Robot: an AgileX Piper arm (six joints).
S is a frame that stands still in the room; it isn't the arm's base.
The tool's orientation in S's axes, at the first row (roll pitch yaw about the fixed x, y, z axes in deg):
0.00, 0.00, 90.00
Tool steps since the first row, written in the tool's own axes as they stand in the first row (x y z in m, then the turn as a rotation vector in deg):
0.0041, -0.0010, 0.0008, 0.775, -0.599, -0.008
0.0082, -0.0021, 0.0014, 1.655, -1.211, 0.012
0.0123, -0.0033, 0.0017, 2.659, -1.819, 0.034
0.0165, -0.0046, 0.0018, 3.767, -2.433, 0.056
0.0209, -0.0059, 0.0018, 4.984, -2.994, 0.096
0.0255, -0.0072, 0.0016, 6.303, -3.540, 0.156
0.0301, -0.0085, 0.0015, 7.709, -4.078, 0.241
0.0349, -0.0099, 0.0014, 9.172, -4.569, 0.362
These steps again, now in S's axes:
0.0010, 0.0041, 0.0008, 0.599, 0.775, -0.008
0.0021, 0.0082, 0.0014, 1.211, 1.655, 0.012
0.0033, 0.0123, 0.0017, 1.819, 2.659, 0.034
0.0046, 0.0165, 0.0018, 2.433, 3.767, 0.056
0.0059, 0.0209, 0.0018, 2.994, 4.984, 0.096
0.0072, 0.0255, 0.0016, 3.540, 6.303, 0.156
0.0085, 0.0301, 0.0015, 4.078, 7.709, 0.241
0.0099, 0.0349, 0.0014, 4.569, 9.172, 0.362

